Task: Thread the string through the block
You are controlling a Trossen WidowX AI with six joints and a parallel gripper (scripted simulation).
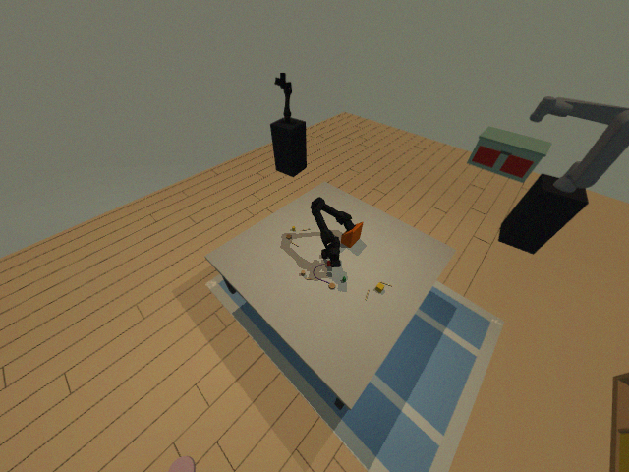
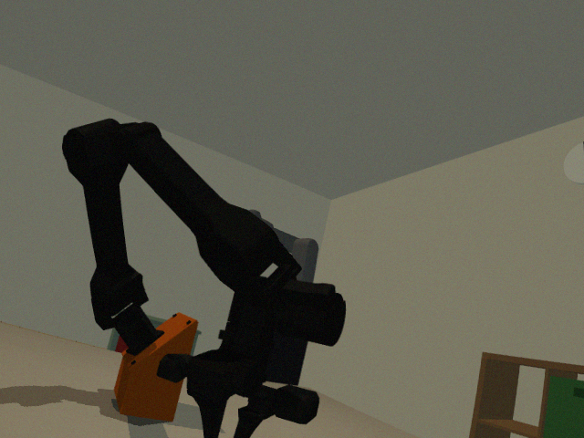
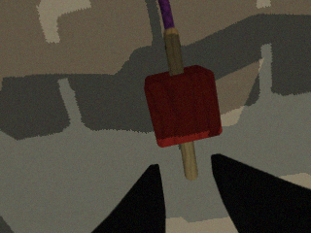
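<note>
Right now the red block is 1 cm ahead of my gripper tip, 2 cm to the right of it and 2 cm below it. Round my gripper tip: green piece (7 cm ahead, 12 cm to the left, 1 cm below); yellow cube (1 cm behind, 34 cm to the left, 1 cm below).
</note>
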